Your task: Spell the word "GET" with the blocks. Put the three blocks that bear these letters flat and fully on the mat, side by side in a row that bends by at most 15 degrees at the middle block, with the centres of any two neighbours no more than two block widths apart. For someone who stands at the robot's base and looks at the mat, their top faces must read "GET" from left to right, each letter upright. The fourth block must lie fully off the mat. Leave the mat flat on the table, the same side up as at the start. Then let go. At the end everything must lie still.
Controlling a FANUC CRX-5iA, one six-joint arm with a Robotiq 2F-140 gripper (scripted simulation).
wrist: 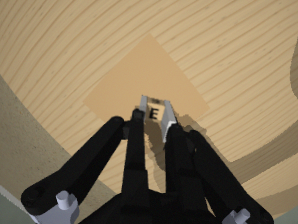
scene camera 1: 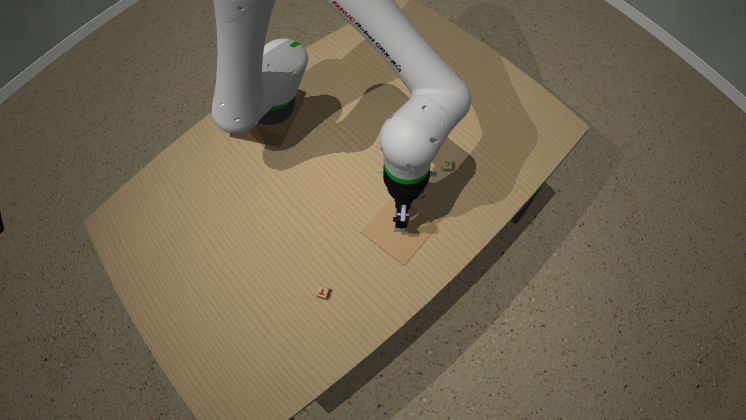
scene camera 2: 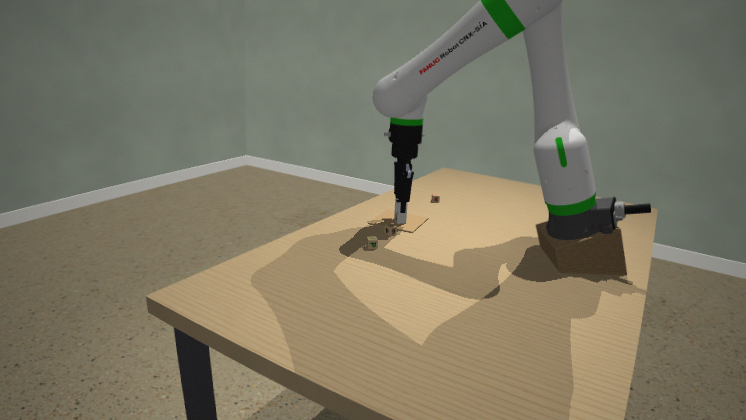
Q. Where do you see a tan mat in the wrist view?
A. At 148, 70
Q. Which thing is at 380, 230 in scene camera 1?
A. A tan mat.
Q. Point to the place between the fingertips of my gripper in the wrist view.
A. At 153, 106
